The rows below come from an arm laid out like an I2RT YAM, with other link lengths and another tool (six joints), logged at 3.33 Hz.
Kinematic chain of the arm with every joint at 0, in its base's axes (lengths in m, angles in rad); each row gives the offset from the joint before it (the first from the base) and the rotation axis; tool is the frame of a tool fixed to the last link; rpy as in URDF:
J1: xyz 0 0 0.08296 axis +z
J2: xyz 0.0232 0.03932 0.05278 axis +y
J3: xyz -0.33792 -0.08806 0 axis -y
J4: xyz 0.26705 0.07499 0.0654 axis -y
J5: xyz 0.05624 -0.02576 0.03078 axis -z
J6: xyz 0.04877 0 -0.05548 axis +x
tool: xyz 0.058 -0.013 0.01 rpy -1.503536 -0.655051 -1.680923
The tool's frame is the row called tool.
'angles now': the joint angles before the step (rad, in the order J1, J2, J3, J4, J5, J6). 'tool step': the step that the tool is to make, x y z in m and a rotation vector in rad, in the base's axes. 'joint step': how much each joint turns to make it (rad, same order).
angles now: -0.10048, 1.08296, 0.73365, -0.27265, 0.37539, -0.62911
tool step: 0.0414, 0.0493, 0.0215, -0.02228, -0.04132, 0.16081
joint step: 0.19478, 0.09874, 0.10366, 0.03604, 0.04050, 0.00104
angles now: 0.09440, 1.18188, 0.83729, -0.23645, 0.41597, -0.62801
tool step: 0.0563, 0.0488, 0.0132, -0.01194, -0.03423, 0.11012
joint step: 0.13068, 0.17497, 0.14144, 0.06704, 0.02657, -0.00392
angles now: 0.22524, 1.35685, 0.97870, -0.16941, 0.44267, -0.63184
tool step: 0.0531, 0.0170, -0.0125, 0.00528, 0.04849, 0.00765
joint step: 0.01085, 0.18478, 0.13535, -0.00379, -0.00613, 0.01697
